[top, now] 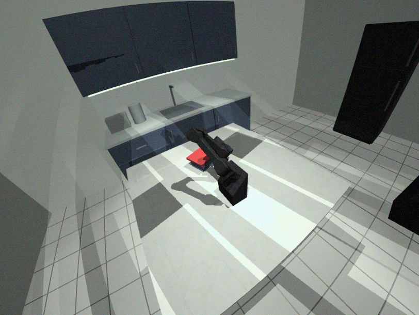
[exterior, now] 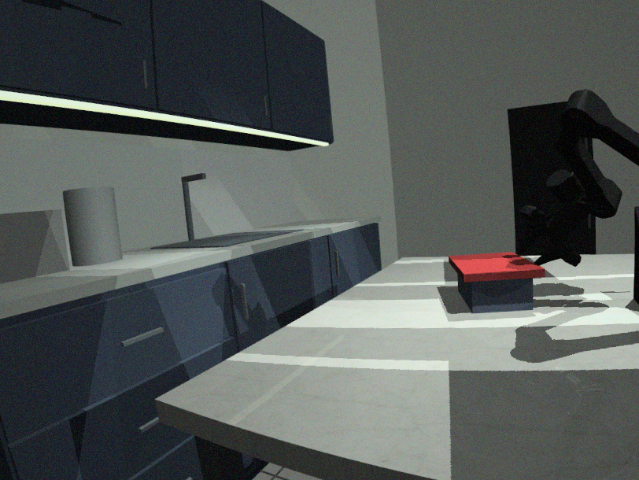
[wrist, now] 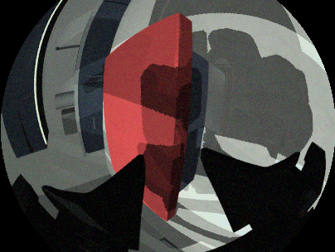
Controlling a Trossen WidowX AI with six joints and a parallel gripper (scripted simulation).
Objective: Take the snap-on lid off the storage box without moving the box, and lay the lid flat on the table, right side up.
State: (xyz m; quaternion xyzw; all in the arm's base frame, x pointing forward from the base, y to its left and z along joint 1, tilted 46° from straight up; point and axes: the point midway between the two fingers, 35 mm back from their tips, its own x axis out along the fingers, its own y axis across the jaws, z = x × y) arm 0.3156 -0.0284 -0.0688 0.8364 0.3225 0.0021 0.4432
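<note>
Right now the red lid is 8 cm ahead of my gripper tip and 2 cm to the left of it. The rest, counted from my gripper tip: storage box 8 cm ahead, 5 cm below, 2 cm to the left.
</note>
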